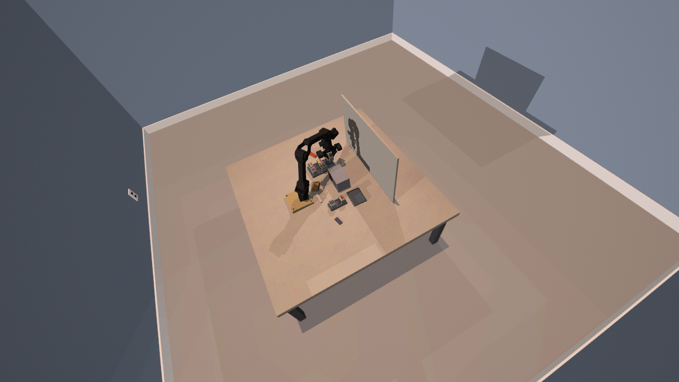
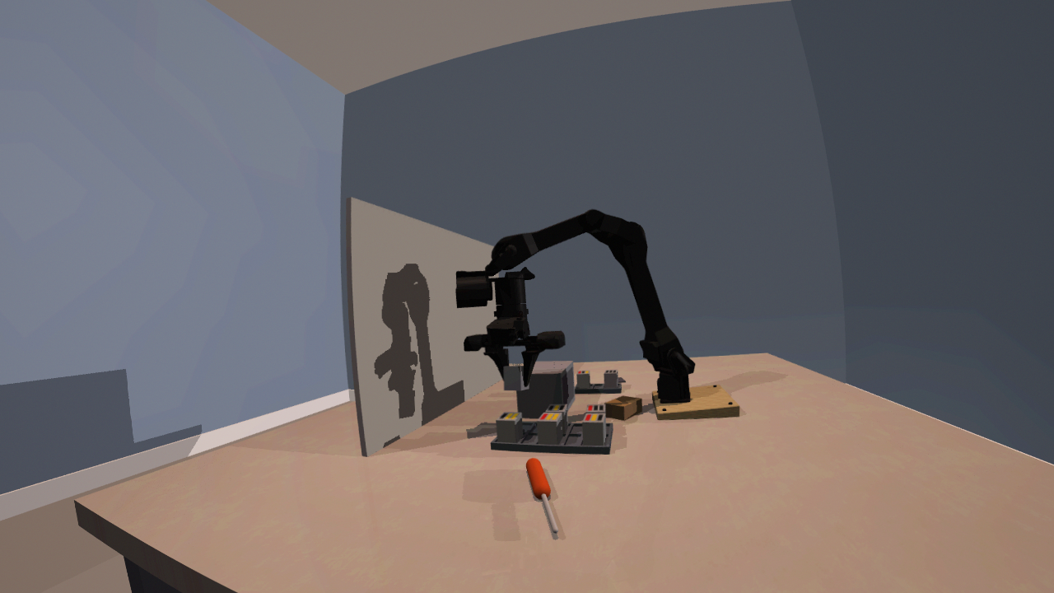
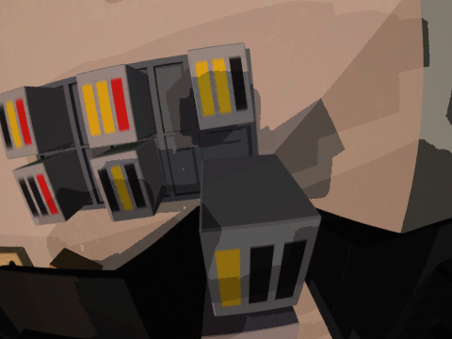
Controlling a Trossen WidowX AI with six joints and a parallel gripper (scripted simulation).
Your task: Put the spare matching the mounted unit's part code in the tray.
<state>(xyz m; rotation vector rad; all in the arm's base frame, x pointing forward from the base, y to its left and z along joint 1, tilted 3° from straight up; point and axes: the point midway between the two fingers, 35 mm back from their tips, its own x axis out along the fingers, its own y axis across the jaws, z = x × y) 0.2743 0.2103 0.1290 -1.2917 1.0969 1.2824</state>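
My gripper tip is now 34 cm to the left of the dark tray, 9 cm above it and 8 cm short of it. The rest, counted from my gripper tip: grey mounted unit: 16 cm to the right, 4 cm below, 1 cm ahead; tall upright panel: 25 cm ahead, 13 cm to the right, 13 cm above; small brown block: 17 cm behind, 15 cm to the right, 8 cm below.
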